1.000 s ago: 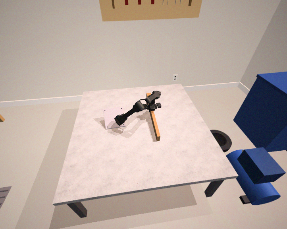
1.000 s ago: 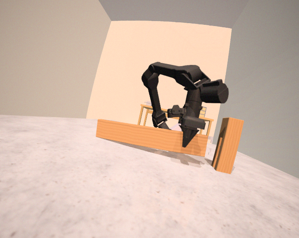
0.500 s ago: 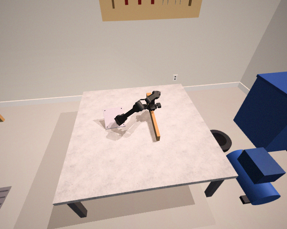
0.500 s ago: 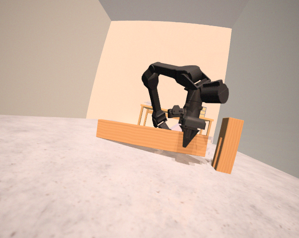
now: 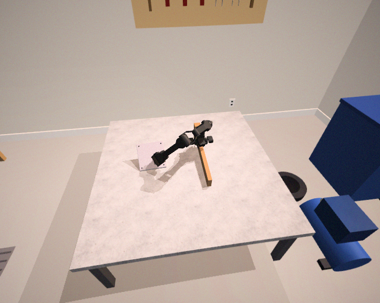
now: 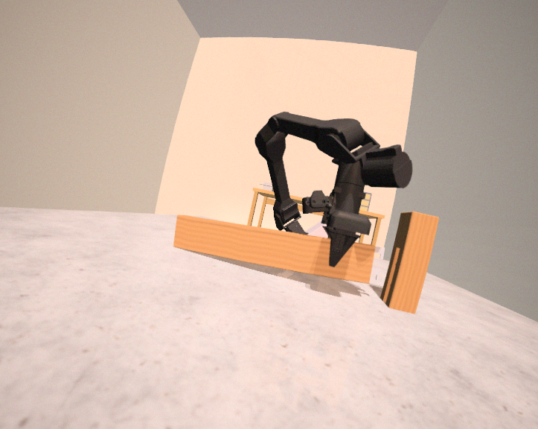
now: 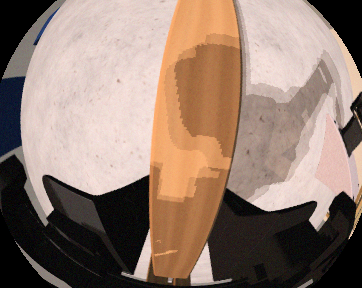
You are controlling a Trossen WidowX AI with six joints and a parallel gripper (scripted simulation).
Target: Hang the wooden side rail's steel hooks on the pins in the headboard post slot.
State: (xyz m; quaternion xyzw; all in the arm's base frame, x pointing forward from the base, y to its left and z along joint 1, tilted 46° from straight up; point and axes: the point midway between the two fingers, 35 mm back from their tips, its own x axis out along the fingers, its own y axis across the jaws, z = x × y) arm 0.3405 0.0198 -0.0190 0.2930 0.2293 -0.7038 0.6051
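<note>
Now: gripper tip 2 cm short of the headboard post, 14 cm to the right of it and 4 cm below it.
</note>
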